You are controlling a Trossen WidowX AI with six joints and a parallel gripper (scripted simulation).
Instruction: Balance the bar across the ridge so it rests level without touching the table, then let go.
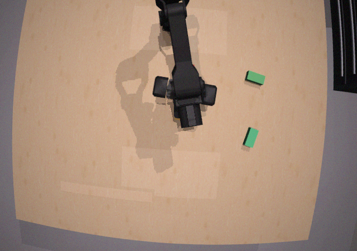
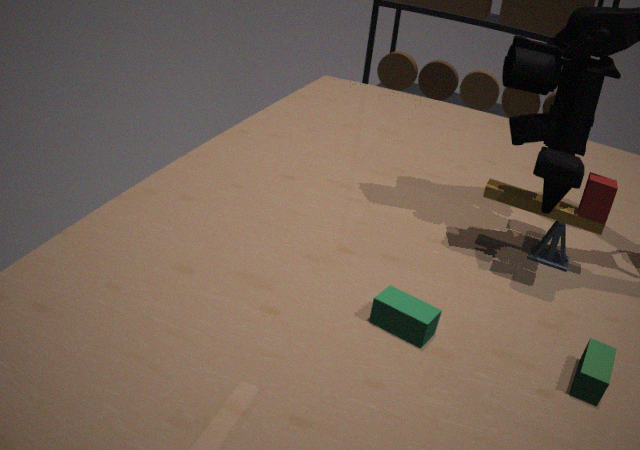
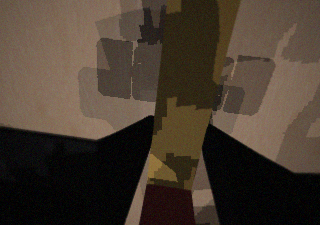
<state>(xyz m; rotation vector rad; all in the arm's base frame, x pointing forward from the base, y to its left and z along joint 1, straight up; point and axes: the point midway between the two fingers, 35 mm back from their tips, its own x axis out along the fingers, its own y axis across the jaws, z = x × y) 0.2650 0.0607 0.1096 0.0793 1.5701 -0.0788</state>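
Right now the ridge is 30 mm behind my gripper tip and 10 mm below it.
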